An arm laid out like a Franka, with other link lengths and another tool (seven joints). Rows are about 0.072 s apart.
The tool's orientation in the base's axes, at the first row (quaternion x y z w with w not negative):
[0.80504 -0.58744 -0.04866 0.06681]
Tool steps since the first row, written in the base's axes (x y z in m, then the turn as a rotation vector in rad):
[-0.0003 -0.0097 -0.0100 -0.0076 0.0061 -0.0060]
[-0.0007 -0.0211 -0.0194 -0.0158 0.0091 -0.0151]
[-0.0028 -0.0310 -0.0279 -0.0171 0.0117 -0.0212]
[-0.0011 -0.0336 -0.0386 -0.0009 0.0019 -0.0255]
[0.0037 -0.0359 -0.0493 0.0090 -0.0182 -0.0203]
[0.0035 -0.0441 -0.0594 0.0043 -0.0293 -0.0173]
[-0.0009 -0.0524 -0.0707 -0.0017 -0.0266 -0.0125]
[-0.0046 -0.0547 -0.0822 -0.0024 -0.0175 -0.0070]
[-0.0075 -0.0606 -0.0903 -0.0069 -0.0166 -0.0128]
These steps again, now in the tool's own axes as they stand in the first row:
[0.0091 0.0016 0.0104 -0.0081 0.0043 0.0068]
[0.0199 0.0038 0.0203 -0.0135 0.0096 0.0169]
[0.0287 0.0074 0.0295 -0.0164 0.0090 0.0230]
[0.0317 0.0048 0.0399 -0.0021 -0.0039 0.0252]
[0.0353 -0.0008 0.0499 0.0201 -0.0063 0.0195]
[0.0431 0.0002 0.0603 0.0292 0.0019 0.0179]
[0.0496 0.0050 0.0725 0.0248 0.0075 0.0139]
[0.0507 0.0072 0.0846 0.0159 0.0064 0.0082]
[0.0554 0.0104 0.0933 0.0137 0.0094 0.0145]

